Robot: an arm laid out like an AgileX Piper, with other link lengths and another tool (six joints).
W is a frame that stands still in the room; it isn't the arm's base.
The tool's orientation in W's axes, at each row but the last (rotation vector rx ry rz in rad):
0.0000 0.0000 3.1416
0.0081 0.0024 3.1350
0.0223 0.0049 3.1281
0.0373 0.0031 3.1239
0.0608 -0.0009 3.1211
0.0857 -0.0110 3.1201
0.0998 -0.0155 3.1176
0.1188 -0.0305 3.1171
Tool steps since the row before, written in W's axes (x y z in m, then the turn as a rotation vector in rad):
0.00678 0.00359 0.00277 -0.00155 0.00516 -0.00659
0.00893 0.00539 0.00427 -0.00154 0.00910 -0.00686
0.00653 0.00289 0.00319 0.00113 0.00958 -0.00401
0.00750 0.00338 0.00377 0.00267 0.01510 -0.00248
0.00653 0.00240 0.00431 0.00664 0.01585 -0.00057
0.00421 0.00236 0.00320 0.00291 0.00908 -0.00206
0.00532 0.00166 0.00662 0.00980 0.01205 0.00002
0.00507 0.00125 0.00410 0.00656 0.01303 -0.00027
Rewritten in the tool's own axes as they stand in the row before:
-0.00678 -0.00359 0.00277 0.00155 -0.00516 -0.00659
-0.00887 -0.00544 0.00432 0.00156 -0.00910 -0.00685
-0.00644 -0.00297 0.00329 -0.00106 -0.00961 -0.00396
-0.00735 -0.00350 0.00395 -0.00246 -0.01515 -0.00239
-0.00631 -0.00253 0.00456 -0.00634 -0.01598 -0.00033
-0.00398 -0.00247 0.00341 -0.00284 -0.00912 -0.00197
-0.00485 -0.00184 0.00693 -0.00951 -0.01227 0.00052
-0.00471 -0.00144 0.00445 -0.00628 -0.01317 -0.00004

